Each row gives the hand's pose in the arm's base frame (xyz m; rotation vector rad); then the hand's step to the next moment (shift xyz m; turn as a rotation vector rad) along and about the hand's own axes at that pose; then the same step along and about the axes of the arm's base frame.
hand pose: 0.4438 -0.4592 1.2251 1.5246 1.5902 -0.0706
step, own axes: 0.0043 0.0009 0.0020 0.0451 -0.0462 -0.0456
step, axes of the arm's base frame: 0.0026 0.0023 -0.0034 -0.0551 0.0508 -0.0250
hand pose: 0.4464 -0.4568 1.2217 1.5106 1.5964 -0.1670
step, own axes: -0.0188 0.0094 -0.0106 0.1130 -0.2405 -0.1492
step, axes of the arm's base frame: -0.0002 -0.0046 0.0231 -0.2619 0.1194 -0.1002
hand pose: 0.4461 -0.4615 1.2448 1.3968 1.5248 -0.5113
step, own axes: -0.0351 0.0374 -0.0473 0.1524 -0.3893 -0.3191
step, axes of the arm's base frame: 0.0127 0.0301 0.0616 -0.4562 0.2410 -0.1020
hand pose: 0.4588 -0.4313 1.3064 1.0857 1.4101 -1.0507
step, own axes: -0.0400 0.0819 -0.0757 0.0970 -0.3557 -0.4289
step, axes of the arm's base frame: 0.0671 0.0878 0.0428 -0.4422 0.3505 -0.0382
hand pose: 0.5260 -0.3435 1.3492 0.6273 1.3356 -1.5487
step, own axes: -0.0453 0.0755 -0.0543 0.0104 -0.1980 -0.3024
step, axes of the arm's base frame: 0.0749 0.0707 -0.0098 -0.2412 0.2694 -0.0012
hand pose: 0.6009 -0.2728 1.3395 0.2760 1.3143 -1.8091
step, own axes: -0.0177 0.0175 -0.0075 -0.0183 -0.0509 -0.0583
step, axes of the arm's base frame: 0.0215 0.0141 -0.0040 -0.0436 0.0632 0.0207
